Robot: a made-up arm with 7 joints. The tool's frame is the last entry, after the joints. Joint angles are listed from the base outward.
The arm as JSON. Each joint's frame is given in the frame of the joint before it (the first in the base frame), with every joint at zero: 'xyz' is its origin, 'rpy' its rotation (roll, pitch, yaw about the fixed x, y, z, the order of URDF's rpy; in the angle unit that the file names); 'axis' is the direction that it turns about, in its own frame. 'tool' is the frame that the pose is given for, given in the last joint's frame.
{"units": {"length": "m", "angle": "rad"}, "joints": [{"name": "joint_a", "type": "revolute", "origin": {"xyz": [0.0, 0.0, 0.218], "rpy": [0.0, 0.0, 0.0]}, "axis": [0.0, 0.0, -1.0]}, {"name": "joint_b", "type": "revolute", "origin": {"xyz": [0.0, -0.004, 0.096], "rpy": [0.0, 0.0, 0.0]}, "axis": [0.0, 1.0, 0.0]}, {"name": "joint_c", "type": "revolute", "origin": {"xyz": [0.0, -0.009, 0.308], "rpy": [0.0, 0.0, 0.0]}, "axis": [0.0, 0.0, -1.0]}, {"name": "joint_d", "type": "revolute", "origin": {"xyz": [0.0, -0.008, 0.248], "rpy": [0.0, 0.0, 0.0]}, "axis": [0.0, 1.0, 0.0]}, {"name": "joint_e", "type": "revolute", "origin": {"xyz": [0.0, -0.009, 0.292], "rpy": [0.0, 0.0, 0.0]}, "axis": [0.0, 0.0, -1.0]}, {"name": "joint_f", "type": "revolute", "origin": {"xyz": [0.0, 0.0, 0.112], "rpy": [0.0, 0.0, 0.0]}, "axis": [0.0, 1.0, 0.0]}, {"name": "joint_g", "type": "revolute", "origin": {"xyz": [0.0, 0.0, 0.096], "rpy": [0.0, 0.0, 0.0]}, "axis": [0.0, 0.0, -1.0]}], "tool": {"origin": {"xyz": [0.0, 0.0, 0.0], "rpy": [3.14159, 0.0, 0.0]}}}
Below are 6 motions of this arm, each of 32 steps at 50 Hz.
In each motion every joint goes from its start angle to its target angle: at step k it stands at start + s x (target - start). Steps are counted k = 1, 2, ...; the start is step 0. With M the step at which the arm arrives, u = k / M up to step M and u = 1 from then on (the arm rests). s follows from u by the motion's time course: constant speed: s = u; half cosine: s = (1 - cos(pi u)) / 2; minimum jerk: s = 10 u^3 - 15 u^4 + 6 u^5.
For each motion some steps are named. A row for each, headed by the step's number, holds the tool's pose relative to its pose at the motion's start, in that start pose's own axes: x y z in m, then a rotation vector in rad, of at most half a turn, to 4 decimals.
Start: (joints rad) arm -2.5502 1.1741 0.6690 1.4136 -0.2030 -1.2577 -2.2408
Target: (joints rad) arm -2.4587 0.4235 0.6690 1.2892 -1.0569 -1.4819 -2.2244
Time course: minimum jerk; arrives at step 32
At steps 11, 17, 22, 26, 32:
11: -0.0066 -0.1458 -0.0427 -0.3393 0.1034 -0.0989
17: -0.0258 -0.3659 -0.0489 -0.8324 0.2525 -0.2606
22: -0.0449 -0.5297 -0.0090 -1.2089 0.3680 -0.4058
26: -0.0547 -0.6057 0.0240 -1.3925 0.4257 -0.4868
32: -0.0582 -0.6326 0.0383 -1.4596 0.4470 -0.5186

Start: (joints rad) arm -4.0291 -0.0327 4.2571 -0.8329 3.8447 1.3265 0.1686
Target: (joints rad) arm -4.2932 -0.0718 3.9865 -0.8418 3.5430 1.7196 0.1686
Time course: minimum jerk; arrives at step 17
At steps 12, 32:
12: 0.0025 -0.1167 0.1074 -0.6152 -0.0454 0.2177
32: 0.0087 -0.1316 0.1320 -0.7196 -0.0562 0.2852

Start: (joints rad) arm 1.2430 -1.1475 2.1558 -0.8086 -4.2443 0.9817 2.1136
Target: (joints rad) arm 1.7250 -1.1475 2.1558 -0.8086 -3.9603 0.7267 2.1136
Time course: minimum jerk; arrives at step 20
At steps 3, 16, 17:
3: 0.0057 -0.0039 -0.0080 -0.0077 -0.0162 0.0019
16: 0.2204 -0.1855 -0.2187 -0.2970 -0.5233 0.1557
17: 0.2281 -0.1931 -0.2236 -0.3078 -0.5385 0.1638

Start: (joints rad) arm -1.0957 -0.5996 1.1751 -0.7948 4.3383 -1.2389 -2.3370
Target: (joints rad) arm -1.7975 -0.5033 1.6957 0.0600 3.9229 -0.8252 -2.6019
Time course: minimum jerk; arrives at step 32
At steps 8, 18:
8: -0.0280 -0.0705 -0.0212 -0.0680 0.0475 0.0670
18: -0.0854 -0.4624 -0.0313 -0.5020 0.2512 0.3071

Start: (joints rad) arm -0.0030 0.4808 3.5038 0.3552 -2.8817 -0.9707 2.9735
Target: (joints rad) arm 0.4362 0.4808 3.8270 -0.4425 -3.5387 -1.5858 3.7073
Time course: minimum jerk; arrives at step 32
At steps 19, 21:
19: -0.0796 -0.1101 0.2605 0.0521 0.1695 0.5692
21: -0.0730 -0.1444 0.2983 0.0569 0.1892 0.6966

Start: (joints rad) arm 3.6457 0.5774 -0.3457 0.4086 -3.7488 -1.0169 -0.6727
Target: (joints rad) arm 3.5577 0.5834 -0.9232 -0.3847 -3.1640 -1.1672 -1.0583
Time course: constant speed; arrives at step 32
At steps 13, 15, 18, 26, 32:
13: -0.0288 0.1071 0.0795 0.2085 -0.0427 0.0221
15: -0.0304 0.1184 0.0958 0.2427 -0.0541 0.0140
18: -0.0310 0.1323 0.1214 0.2946 -0.0727 -0.0043
26: -0.0231 0.1504 0.1943 0.4333 -0.1287 -0.0907
32: -0.0084 0.1449 0.2489 0.5341 -0.1727 -0.1920

